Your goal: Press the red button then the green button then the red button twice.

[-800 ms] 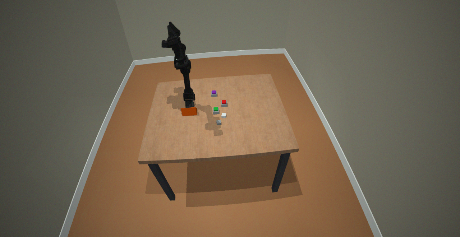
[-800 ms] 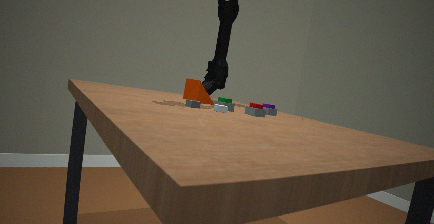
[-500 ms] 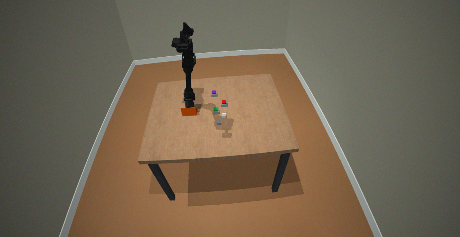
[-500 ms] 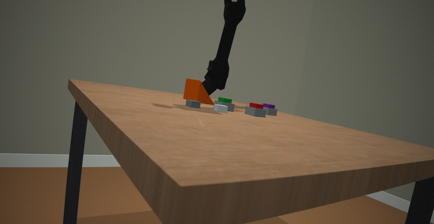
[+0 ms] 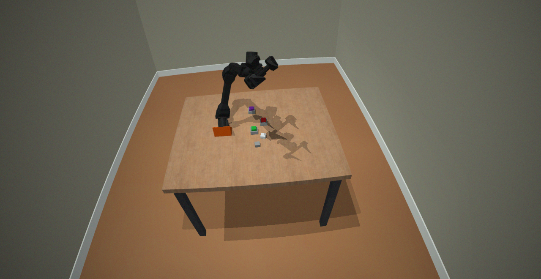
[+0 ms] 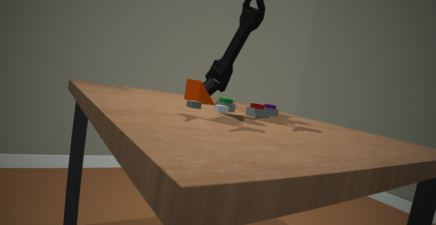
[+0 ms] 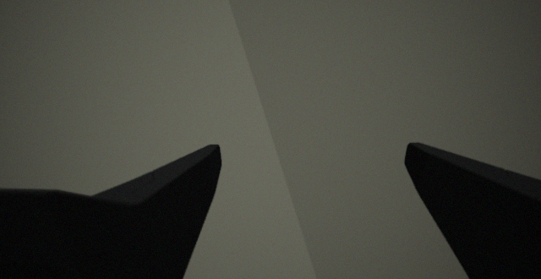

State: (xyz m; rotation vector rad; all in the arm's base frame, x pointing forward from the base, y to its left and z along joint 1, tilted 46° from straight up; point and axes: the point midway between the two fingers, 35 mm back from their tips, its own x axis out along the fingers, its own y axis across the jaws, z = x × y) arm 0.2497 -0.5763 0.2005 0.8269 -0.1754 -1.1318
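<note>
My gripper tip is now 55 cm above the red button, 32 cm to the right of it and 3 cm past it. From my gripper tip the other things lie so: light grey block: 58 cm below, 19 cm to the left, 4 cm behind; dark grey block: 58 cm below, 12 cm to the left, 9 cm behind; green button: 55 cm below, 25 cm to the left, 10 cm behind.
</note>
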